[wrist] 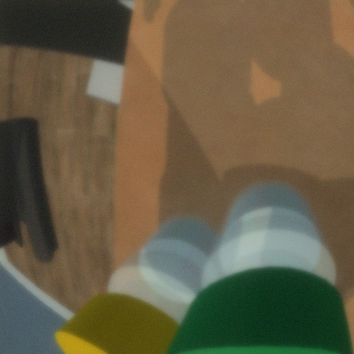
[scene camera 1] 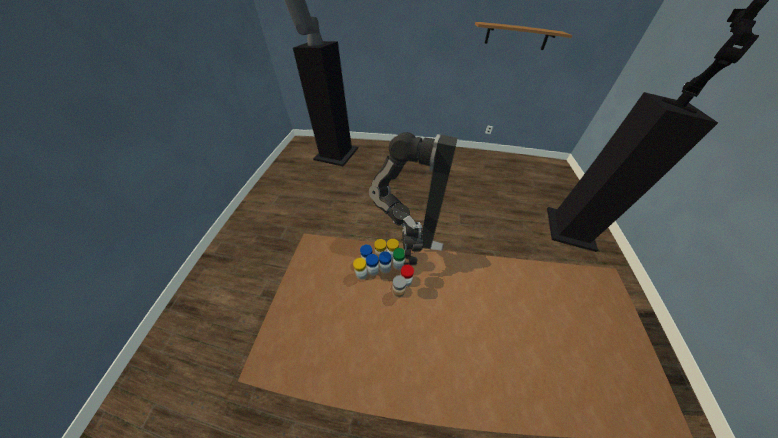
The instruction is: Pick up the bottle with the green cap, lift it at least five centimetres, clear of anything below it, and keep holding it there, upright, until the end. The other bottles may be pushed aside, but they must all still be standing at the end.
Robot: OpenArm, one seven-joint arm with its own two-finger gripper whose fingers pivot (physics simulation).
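The bottle with the green cap stands upright at the right end of the bottle group, its cap cut off by the lower edge of the wrist view. My gripper is open and empty, close to the right and rear side of this bottle in the scene view. In the wrist view one dark finger shows at the left; the other does not show. A yellow-capped bottle stands behind it, and a blue-capped bottle stands close at its left. A red-capped bottle stands just in front.
A grey-capped bottle stands in front of the red one. More blue-capped and yellow-capped bottles stand further left. All are upright on the orange-brown mat. The arm's dark post rises behind the mat.
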